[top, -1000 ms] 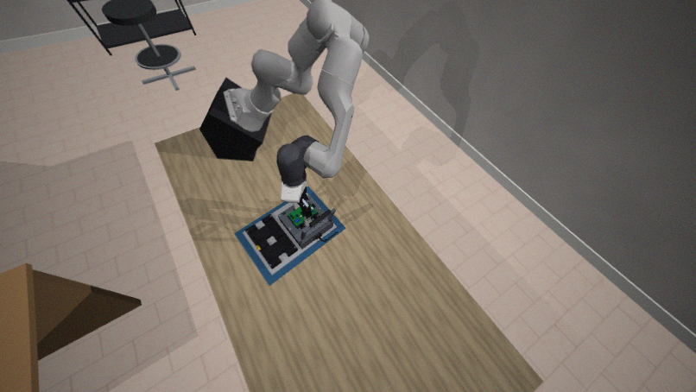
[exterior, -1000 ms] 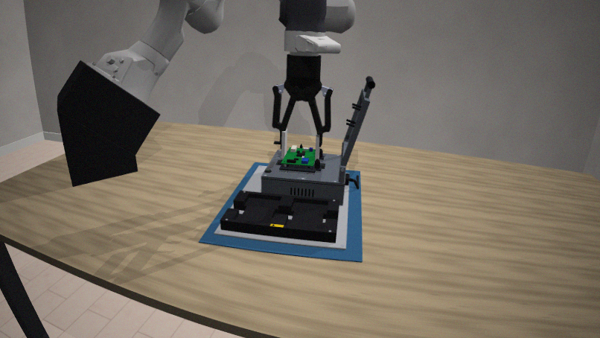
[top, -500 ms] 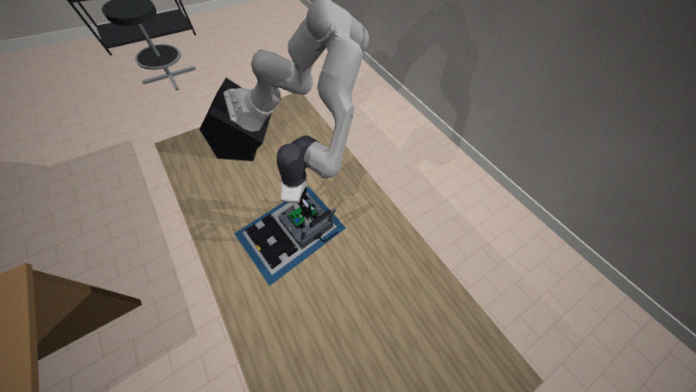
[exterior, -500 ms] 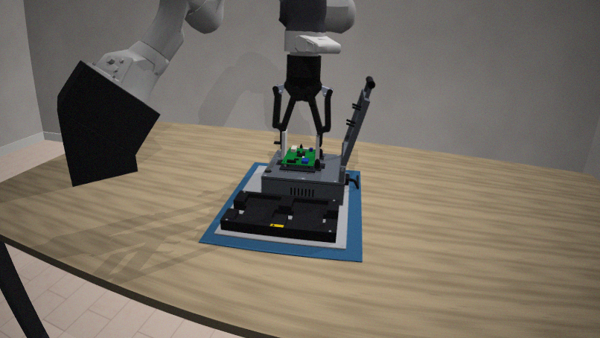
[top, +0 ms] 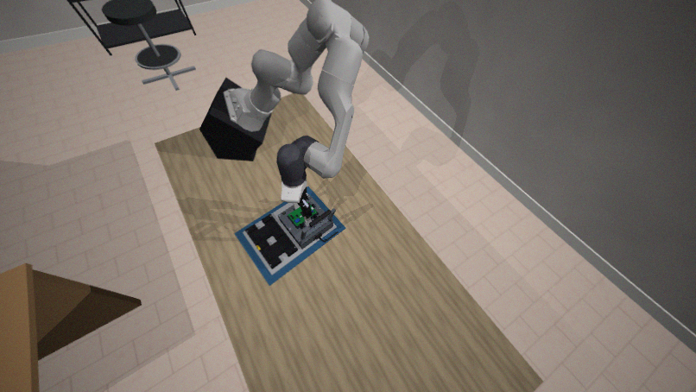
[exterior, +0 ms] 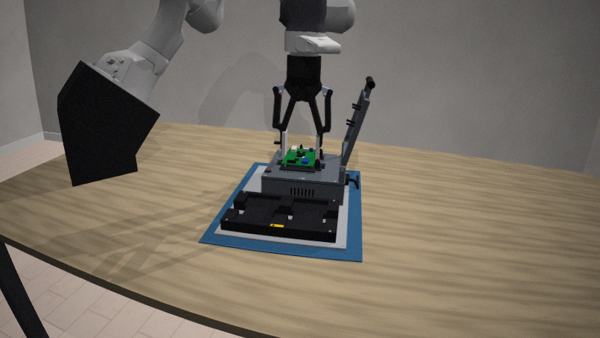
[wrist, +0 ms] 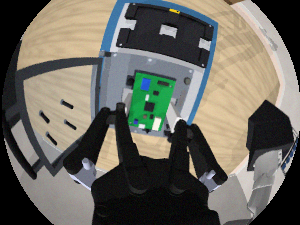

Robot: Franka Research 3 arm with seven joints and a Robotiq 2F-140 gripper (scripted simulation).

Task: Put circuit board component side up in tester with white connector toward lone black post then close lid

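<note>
The green circuit board lies 2 cm below my hand. Round my hand: tester lid 12 cm ahead, 8 cm above, 2 cm to the left.
</note>
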